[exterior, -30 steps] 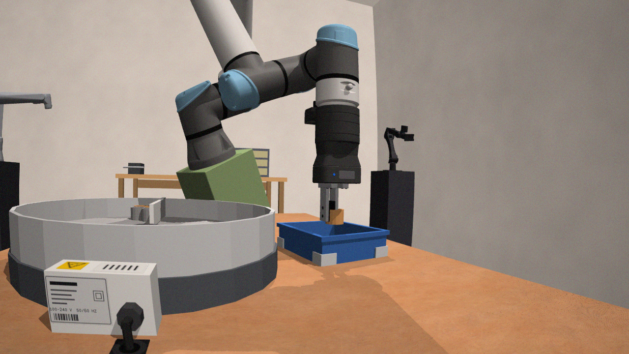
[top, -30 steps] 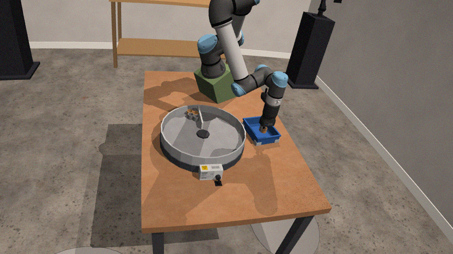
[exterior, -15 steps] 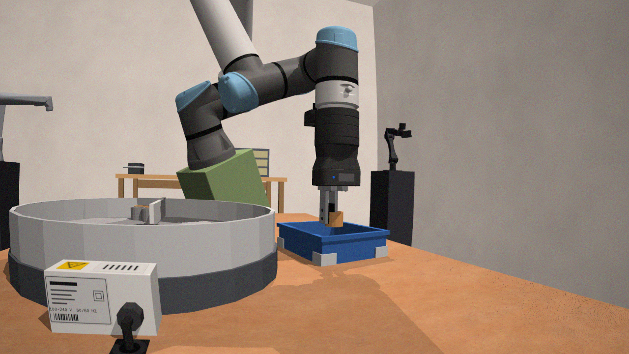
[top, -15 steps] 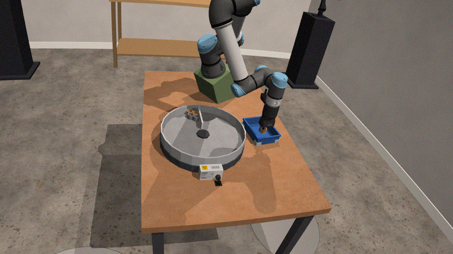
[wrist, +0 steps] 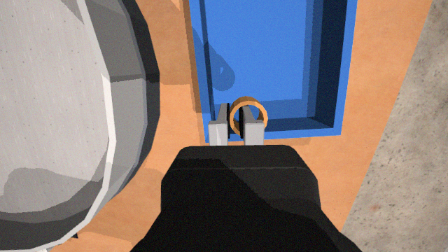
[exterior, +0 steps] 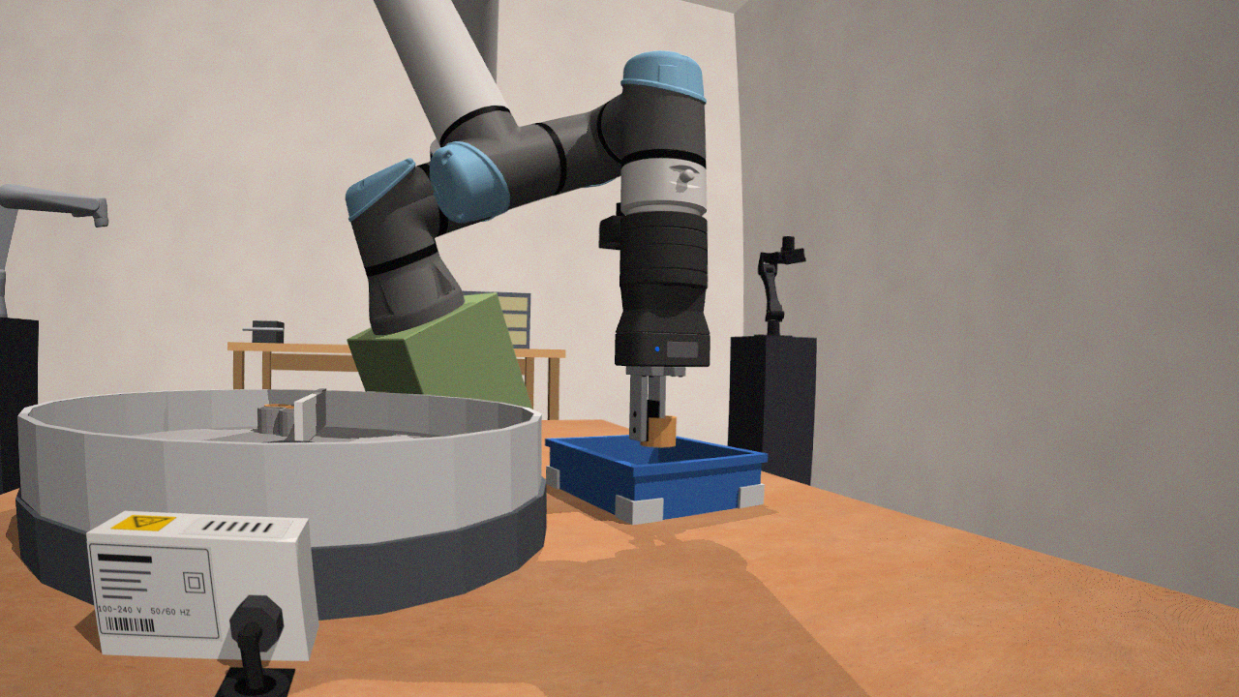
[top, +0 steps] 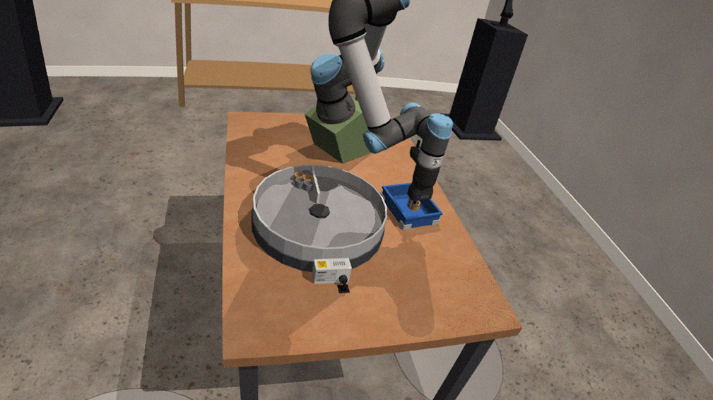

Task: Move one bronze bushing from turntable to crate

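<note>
Right now my hand is 60 mm past the blue crate, 30 mm to the right of it and 60 mm above it. Also, from my hand: grey turntable: 10 mm behind, 310 mm to the right, 30 mm below.
</note>
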